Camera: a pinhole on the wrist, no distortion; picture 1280 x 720 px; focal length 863.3 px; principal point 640.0 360.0 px. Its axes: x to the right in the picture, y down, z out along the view. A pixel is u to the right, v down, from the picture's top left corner.
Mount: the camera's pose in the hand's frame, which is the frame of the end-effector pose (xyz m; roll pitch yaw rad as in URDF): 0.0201 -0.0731 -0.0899 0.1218 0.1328 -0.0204
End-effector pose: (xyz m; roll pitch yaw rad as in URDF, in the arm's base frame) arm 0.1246 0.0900 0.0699 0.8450 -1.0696 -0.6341
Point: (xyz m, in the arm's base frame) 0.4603 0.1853 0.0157
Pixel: behind the camera
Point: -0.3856 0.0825 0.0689
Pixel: 141 691
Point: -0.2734 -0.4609 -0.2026
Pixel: outside the picture
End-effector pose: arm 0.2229 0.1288 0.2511 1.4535 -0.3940 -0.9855
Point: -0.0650 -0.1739 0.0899
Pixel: 542 183
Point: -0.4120 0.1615 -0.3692
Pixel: outside the picture
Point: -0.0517 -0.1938 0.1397
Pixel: 612 252
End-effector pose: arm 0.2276 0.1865 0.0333 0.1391 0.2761 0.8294
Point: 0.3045 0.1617 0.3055
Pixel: 366 557
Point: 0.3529 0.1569 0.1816
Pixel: 525 412
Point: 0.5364 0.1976 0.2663
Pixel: 788 254
